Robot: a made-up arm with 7 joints.
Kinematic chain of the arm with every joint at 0, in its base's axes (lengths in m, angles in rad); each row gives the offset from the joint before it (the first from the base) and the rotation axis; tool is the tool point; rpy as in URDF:
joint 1: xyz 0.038 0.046 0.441 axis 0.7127 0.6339 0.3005
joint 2: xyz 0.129 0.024 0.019 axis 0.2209 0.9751 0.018
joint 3: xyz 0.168 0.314 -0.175 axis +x
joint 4: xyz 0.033 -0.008 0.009 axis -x
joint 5: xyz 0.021 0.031 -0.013 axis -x
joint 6: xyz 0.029 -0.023 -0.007 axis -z
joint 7: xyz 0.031 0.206 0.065 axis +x
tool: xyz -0.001 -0.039 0.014 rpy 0 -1.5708 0
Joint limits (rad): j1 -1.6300..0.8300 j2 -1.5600..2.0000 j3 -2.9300..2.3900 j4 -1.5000..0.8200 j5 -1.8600..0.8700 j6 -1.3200..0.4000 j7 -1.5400..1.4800
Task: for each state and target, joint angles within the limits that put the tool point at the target. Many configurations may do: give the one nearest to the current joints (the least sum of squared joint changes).
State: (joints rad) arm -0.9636 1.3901 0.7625 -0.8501 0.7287 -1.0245 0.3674
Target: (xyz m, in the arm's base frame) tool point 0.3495 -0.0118 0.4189
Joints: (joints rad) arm -1.5166 1.2436 1.2825 -1.3674 0.3213 -0.3283 0.2373
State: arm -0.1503 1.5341 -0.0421 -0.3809 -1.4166 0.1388 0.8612
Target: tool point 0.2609 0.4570 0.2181
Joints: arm -0.0841 1.4751 -0.2064 -0.2306 -1.2450 0.2146 0.9151
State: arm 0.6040 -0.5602 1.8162 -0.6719 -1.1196 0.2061 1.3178
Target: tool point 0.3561 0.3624 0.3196
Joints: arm 0.8300 -0.2815 1.5786 -0.4053 -1.0027 -0.0581 1.2236
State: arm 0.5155 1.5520 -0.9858 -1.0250 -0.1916 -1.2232 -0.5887
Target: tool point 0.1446 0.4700 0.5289
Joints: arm 0.3225 1.4539 -0.9880 -1.0185 -0.2226 -1.2691 -0.5263
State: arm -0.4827 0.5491 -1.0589 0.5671 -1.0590 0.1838 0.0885
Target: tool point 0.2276 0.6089 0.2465
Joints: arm 0.1488 0.7462 -1.0045 0.5000 -1.0919 -0.0054 0.0491
